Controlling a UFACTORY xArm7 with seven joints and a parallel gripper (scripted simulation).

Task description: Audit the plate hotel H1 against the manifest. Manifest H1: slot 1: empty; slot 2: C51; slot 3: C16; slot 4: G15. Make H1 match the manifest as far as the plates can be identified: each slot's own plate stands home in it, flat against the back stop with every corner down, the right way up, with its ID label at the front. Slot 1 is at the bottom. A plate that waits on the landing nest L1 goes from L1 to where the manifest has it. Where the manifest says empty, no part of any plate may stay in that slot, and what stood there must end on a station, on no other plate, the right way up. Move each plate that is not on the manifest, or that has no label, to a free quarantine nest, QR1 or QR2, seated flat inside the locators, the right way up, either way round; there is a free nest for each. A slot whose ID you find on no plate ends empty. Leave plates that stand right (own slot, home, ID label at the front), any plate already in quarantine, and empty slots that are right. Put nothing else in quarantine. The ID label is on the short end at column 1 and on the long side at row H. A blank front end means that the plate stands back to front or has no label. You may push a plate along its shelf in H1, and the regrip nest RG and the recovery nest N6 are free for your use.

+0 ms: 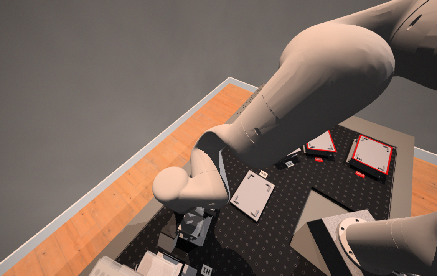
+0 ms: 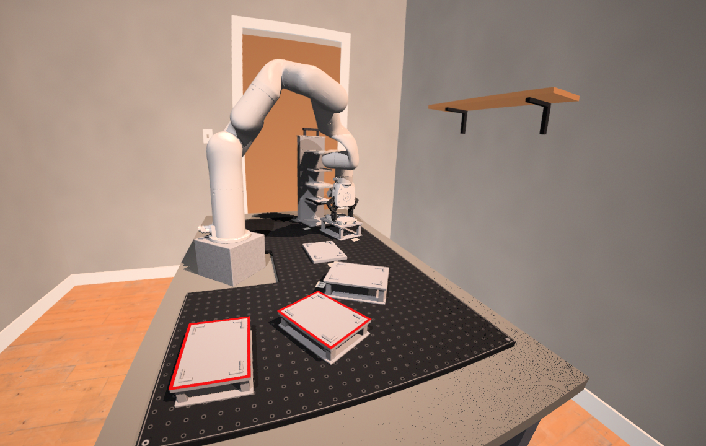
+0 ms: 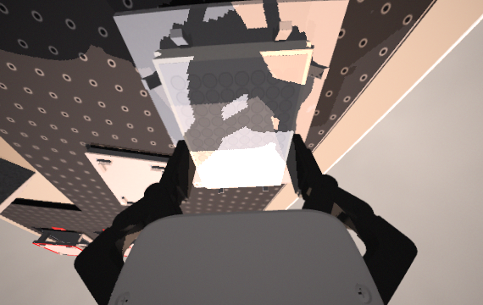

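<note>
Now: hand 10 mm to the right of the white well plate and 10 mm above it. Also, from my hand: regrip nest RG 20 mm below, 10 mm to the left; then H1 tag 140 mm behind, 110 mm to the left, 80 mm below; then RG label 90 mm to the right, 80 mm below, 30 mm ahead.
</note>
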